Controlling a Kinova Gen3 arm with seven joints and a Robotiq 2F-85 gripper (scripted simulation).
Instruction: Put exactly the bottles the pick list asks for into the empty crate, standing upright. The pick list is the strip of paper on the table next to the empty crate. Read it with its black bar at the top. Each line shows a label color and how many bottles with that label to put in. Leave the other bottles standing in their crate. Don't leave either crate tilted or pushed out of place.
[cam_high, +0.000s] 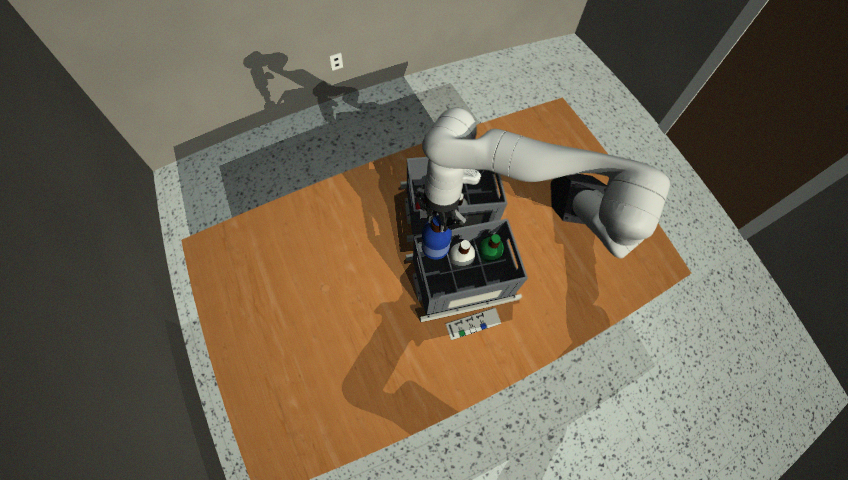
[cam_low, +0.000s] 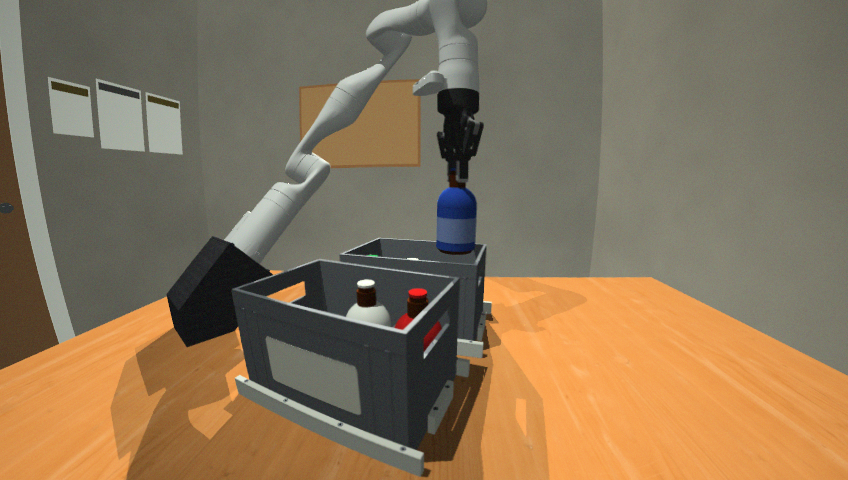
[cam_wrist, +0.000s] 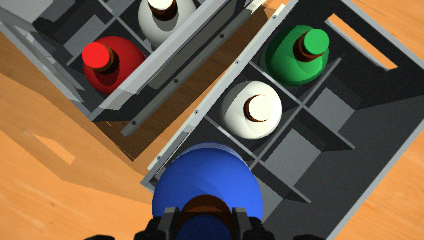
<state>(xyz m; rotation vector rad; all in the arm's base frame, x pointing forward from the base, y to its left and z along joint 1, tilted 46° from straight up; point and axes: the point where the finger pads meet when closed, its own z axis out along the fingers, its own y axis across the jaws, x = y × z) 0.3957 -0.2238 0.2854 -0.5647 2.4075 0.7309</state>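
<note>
The blue bottle is 7 cm below my hand. From my hand the other things lie so: red bottle (25 cm below, 16 cm to the right, 4 cm behind); green bottle (25 cm below, 18 cm behind, 1 cm to the left); pick list (33 cm below, 19 cm to the left, 7 cm behind).
</note>
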